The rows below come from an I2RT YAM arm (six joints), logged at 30 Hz.
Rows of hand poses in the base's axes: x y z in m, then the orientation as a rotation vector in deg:
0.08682 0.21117 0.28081 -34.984 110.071 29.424
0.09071 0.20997 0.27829 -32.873 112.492 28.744
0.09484 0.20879 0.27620 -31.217 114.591 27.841
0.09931 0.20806 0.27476 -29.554 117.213 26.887
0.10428 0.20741 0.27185 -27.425 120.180 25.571
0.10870 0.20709 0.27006 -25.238 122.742 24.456
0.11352 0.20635 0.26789 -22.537 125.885 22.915
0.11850 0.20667 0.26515 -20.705 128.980 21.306
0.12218 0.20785 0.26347 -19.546 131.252 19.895
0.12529 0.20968 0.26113 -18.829 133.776 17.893
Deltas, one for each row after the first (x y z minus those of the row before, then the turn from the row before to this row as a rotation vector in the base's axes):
0.00389 -0.00120 -0.00252 -0.244 2.038 -1.964
0.00413 -0.00118 -0.00209 -0.497 1.688 -1.691
0.00447 -0.00073 -0.00144 -0.695 2.184 -1.717
0.00497 -0.00065 -0.00291 -0.843 2.443 -2.174
0.00442 -0.00032 -0.00179 -0.581 2.160 -2.078
0.00482 -0.00074 -0.00217 -0.831 2.661 -2.572
0.00498 0.00032 -0.00274 -1.177 2.637 -1.913
0.00368 0.00118 -0.00168 -1.079 1.911 -1.316
0.00311 0.00183 -0.00234 -1.671 2.058 -1.161

